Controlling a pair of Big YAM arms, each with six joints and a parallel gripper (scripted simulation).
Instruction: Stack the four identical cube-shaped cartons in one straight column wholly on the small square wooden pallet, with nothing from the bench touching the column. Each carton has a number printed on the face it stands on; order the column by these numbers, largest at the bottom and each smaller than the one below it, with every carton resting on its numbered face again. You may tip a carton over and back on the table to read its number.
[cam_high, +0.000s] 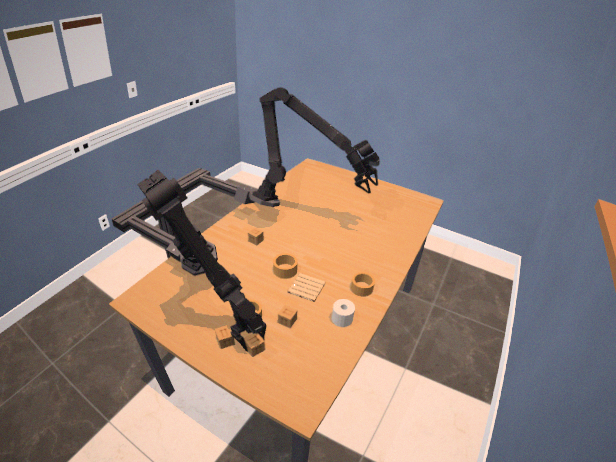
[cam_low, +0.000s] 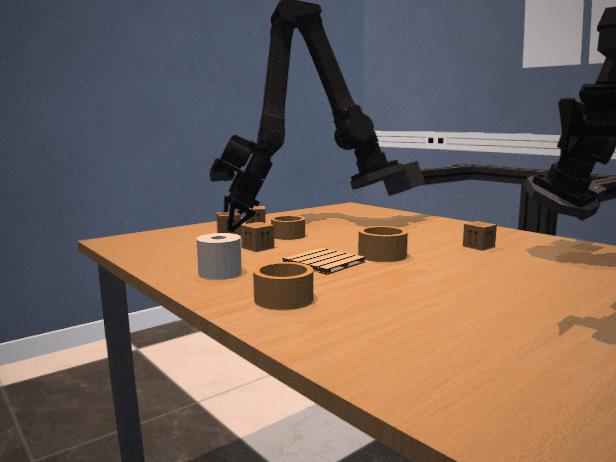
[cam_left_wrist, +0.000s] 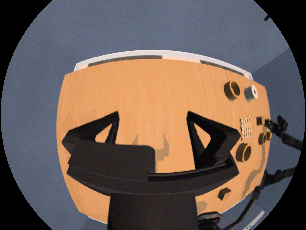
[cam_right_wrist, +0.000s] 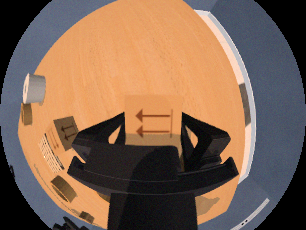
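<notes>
The brown carton is right at my right hand. From my right hand the other things lie so: wooden pallet 36 cm to the left, 3 cm ahead, 2 cm below.
</notes>
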